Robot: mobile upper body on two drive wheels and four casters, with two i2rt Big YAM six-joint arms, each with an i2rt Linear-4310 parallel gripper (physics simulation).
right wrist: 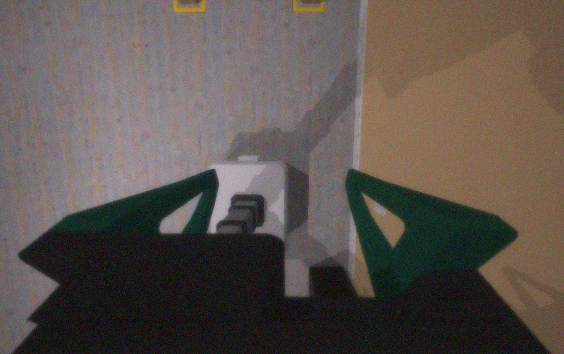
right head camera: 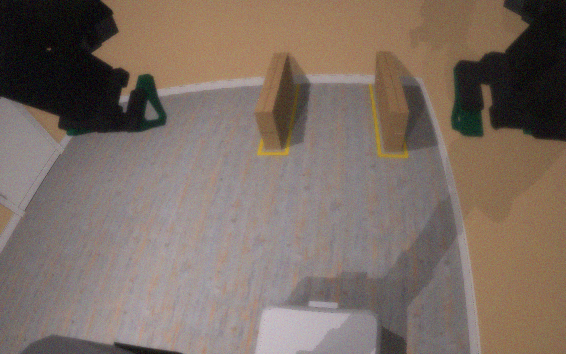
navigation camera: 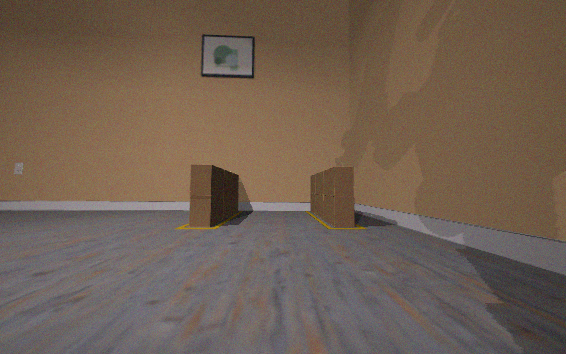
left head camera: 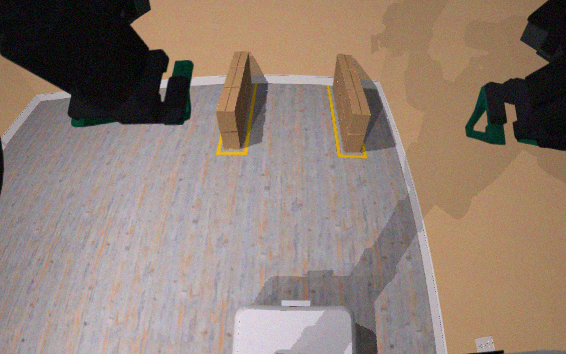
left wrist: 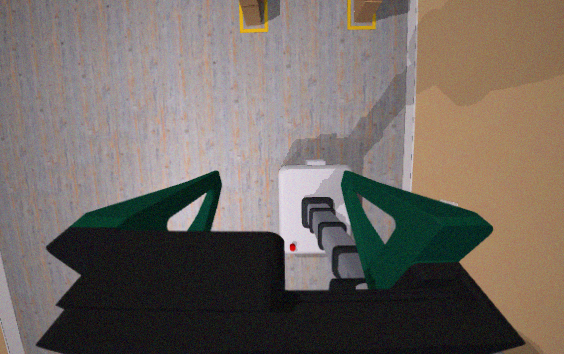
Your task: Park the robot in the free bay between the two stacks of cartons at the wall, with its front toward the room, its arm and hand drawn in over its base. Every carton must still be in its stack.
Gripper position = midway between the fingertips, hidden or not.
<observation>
In view: the left gripper (left head camera: pixel 154 114), the right gripper (right head camera: pixel 489 125), a tall black cabinet (right wrist: pixel 332 281) and a framed picture (navigation camera: pixel 222 56).
The left gripper also shows in the right head camera view (right head camera: pixel 138 122) and in the left wrist view (left wrist: pixel 281 177). The right gripper shows as well in the right wrist view (right wrist: pixel 281 176) and in the left head camera view (left head camera: pixel 492 134).
</observation>
